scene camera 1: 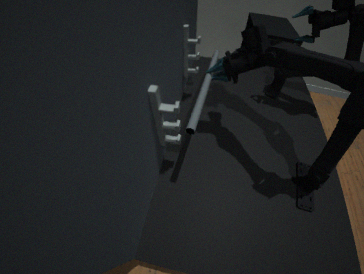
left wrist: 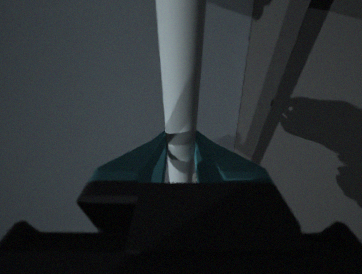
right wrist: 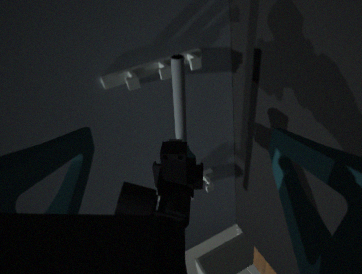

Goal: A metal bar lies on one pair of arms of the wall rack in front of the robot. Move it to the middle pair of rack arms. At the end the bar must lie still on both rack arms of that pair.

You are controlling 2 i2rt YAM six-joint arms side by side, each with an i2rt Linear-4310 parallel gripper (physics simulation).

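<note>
The light grey metal bar (scene camera 1: 202, 97) (left wrist: 181, 65) (right wrist: 178, 100) is in the air to the right of the wall rack's arms in scene camera 1, apart from them. My left gripper (scene camera 1: 213, 71) (left wrist: 180, 136) is shut on the bar, nearer its far end. The rack has a near post (scene camera 1: 156, 112) and a far post (scene camera 1: 186, 55), each with three hooked arms. The middle arms (scene camera 1: 171, 124) (scene camera 1: 193, 56) hold nothing. In the right wrist view the near middle arm (right wrist: 164, 71) is left of the bar's end; the other post is mostly hidden. My right gripper (scene camera 1: 295, 28) is open and empty.
The dark wall (scene camera 1: 90, 125) carries both posts. A dark table top (scene camera 1: 240, 220) lies below, with shadows of the bar and arms. A box (scene camera 1: 274, 29) (right wrist: 220, 240) stands at the back in scene camera 1, behind the left arm (scene camera 1: 310, 62).
</note>
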